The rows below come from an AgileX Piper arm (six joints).
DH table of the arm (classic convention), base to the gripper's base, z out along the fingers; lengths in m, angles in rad. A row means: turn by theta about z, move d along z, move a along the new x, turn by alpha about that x. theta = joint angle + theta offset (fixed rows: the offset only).
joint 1: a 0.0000, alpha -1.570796, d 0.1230, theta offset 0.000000
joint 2: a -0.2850, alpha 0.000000, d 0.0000, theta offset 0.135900
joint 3: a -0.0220, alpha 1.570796, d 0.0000, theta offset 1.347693
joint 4: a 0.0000, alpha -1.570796, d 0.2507, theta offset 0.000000
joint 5: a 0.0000, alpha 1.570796, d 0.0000, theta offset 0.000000
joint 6: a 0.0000, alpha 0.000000, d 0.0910, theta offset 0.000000
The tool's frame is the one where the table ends.
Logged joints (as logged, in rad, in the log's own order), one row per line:
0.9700, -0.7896, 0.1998, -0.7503, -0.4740, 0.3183
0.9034, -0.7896, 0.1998, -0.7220, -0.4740, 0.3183
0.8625, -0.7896, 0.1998, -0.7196, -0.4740, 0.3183
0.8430, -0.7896, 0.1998, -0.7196, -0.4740, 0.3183
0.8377, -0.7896, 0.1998, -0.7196, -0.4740, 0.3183
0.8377, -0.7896, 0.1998, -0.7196, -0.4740, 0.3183
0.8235, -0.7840, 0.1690, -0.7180, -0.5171, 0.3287
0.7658, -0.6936, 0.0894, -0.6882, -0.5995, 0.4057
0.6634, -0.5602, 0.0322, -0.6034, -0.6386, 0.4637
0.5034, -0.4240, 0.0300, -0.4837, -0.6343, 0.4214
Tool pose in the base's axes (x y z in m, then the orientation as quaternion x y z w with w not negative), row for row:
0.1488, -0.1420, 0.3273, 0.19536, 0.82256, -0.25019, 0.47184
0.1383, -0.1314, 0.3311, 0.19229, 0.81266, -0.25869, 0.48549
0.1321, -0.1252, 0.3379, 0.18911, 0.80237, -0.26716, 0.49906
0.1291, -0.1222, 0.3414, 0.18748, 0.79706, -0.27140, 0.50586
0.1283, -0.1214, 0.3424, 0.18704, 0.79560, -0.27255, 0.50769
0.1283, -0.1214, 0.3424, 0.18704, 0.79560, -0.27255, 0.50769
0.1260, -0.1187, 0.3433, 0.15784, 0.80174, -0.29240, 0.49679
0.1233, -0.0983, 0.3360, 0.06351, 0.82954, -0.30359, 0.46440
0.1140, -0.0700, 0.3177, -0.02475, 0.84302, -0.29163, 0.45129
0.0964, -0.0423, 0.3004, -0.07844, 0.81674, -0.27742, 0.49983
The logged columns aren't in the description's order. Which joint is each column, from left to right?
Columns, left to right: joint 2, joint 1, joint 4, joint 3, joint 6, joint 5.
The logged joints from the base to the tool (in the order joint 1, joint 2, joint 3, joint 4, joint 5, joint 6), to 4 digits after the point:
-0.7896, 0.9700, -0.7503, 0.1998, 0.3183, -0.4740
-0.7896, 0.9034, -0.7220, 0.1998, 0.3183, -0.4740
-0.7896, 0.8625, -0.7196, 0.1998, 0.3183, -0.4740
-0.7896, 0.8430, -0.7196, 0.1998, 0.3183, -0.4740
-0.7896, 0.8377, -0.7196, 0.1998, 0.3183, -0.4740
-0.7896, 0.8377, -0.7196, 0.1998, 0.3183, -0.4740
-0.7840, 0.8235, -0.7180, 0.1690, 0.3287, -0.5171
-0.6936, 0.7658, -0.6882, 0.0894, 0.4057, -0.5995
-0.5602, 0.6634, -0.6034, 0.0322, 0.4637, -0.6386
-0.4240, 0.5034, -0.4837, 0.0300, 0.4214, -0.6343

